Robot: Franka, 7 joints.
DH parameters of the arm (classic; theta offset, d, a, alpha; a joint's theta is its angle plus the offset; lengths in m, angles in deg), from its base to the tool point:
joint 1: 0 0.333 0 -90
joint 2: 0 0 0 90
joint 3: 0 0.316 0.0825 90
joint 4: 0 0 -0.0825 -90
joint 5: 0 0.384 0 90
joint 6: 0 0 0.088 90
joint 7: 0 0.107 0 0
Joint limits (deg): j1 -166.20..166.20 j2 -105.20..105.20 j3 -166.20..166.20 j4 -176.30..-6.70 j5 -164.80..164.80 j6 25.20..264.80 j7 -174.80..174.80
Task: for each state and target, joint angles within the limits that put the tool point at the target. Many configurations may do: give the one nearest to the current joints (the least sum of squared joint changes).
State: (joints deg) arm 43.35 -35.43 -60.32 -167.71 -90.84 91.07 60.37
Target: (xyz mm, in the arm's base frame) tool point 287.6 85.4 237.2
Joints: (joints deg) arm 70.73 -24.52 -47.89 -169.25 -93.11 108.13 60.37
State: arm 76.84 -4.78 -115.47 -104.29 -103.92 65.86 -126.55
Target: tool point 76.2 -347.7 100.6
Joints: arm 70.97 -39.53 -136.36 -144.79 -92.92 71.00 -126.55
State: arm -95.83 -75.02 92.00 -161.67 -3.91 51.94 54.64
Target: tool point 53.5 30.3 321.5
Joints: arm -53.87 -68.69 94.57 -176.19 1.49 25.20 54.64
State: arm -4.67 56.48 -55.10 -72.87 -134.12 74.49 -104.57
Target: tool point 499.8 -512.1 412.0
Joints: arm -5.33 58.73 -53.72 -86.69 -129.88 69.49 -104.57
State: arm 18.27 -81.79 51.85 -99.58 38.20 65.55 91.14
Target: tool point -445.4 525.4 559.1
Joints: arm -3.52 -84.05 62.22 -68.89 47.05 91.64 91.14
